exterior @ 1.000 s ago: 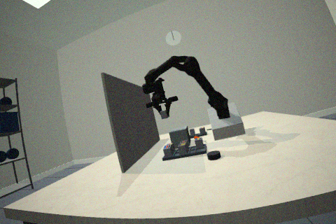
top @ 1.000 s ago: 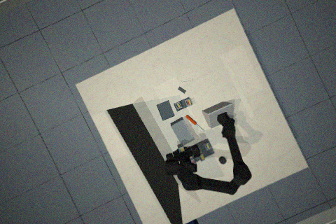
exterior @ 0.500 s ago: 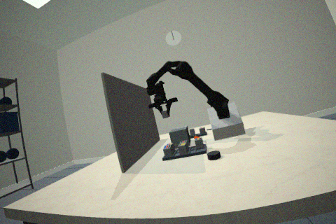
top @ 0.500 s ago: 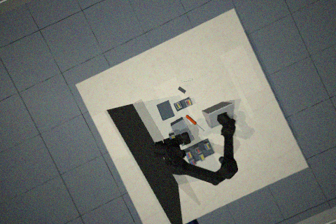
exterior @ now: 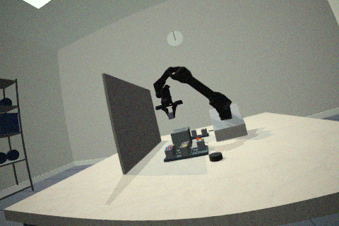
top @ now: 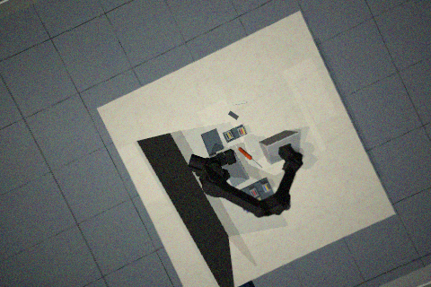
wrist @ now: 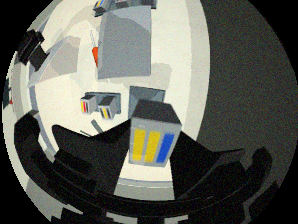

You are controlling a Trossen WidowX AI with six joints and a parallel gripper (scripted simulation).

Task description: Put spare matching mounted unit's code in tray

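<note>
Now: gripper tip 1 cm past the flat grey tray, 6 cm to the left of it and 18 cm above it. From my gripper tip the other things lie so: grey boxy unit (8 cm behind, 12 cm to the left, 13 cm below); then black tape roll (29 cm behind, 43 cm to the left, 17 cm below); then tall grey panel (15 cm ahead, 15 cm to the left, 4 cm above).
</note>
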